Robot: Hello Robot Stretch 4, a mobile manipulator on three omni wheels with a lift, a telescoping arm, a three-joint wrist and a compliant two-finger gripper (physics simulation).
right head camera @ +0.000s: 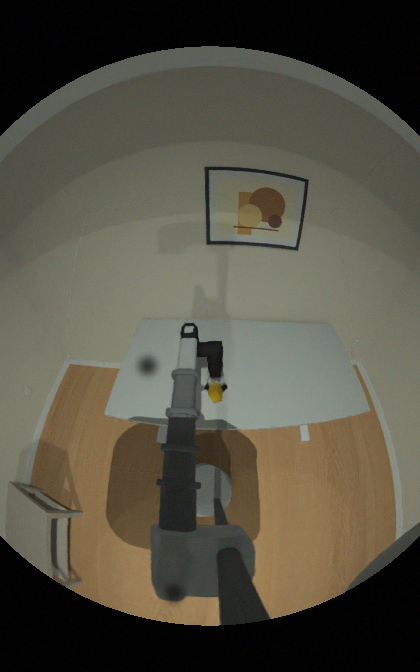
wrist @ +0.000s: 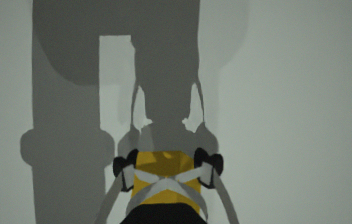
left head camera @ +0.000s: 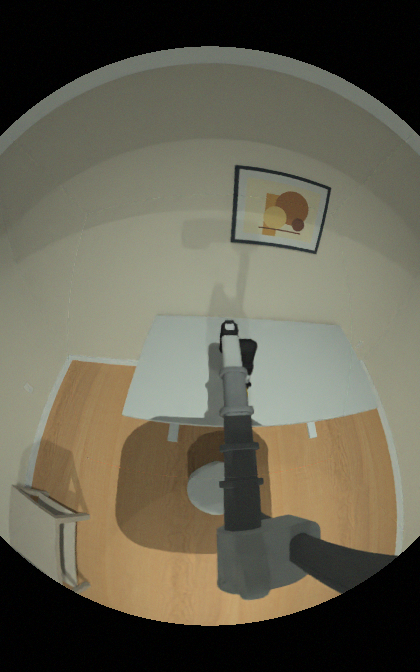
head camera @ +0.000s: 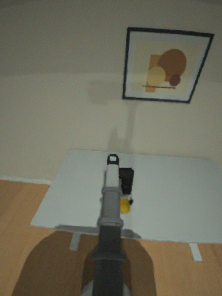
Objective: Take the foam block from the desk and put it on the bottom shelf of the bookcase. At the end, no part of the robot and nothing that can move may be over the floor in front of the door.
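Places are measured from the robot's base along level axes (x ahead, y left, z up), in centimetres.
Pixels of known places: gripper, fingertip midpoint: [wrist: 168, 161].
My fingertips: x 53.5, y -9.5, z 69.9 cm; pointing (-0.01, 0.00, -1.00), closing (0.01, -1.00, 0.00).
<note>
Behind a point stands the place of what it marks.
The yellow foam block [head camera: 125, 206] {x 47.2, y -9.2, z 78.1 cm} [right head camera: 215, 394] [wrist: 162, 158] {x 55.1, y -8.9, z 75.1 cm} is over the pale desk [head camera: 175, 200] {x 57.2, y -47.4, z 69.2 cm} [left head camera: 310, 370] [right head camera: 290, 370] [wrist: 285, 100] {x 60.3, y -24.0, z 69.2 cm}, toward its front half. My gripper [right head camera: 215, 387] [wrist: 168, 161] {x 53.5, y -9.5, z 69.9 cm} points down and is shut on the block, with a black fingertip against each side. Whether the block touches the desk top is hard to tell. In the left head view the arm hides most of the block. A beige open-sided piece of furniture [left head camera: 35, 535] [right head camera: 29, 530] at the lower left may be the bookcase; its shelves cannot be made out. The door does not show.
My arm [left head camera: 241, 470] [right head camera: 179, 470] reaches across the desk's front edge. A round grey thing [left head camera: 204, 487] [right head camera: 209, 477] is on the floor before the desk, partly behind the arm. A framed picture [head camera: 170, 67] {x 110.7, y -37.6, z 147.2 cm} [left head camera: 282, 210] [right head camera: 257, 207] hangs on the wall behind the desk.
</note>
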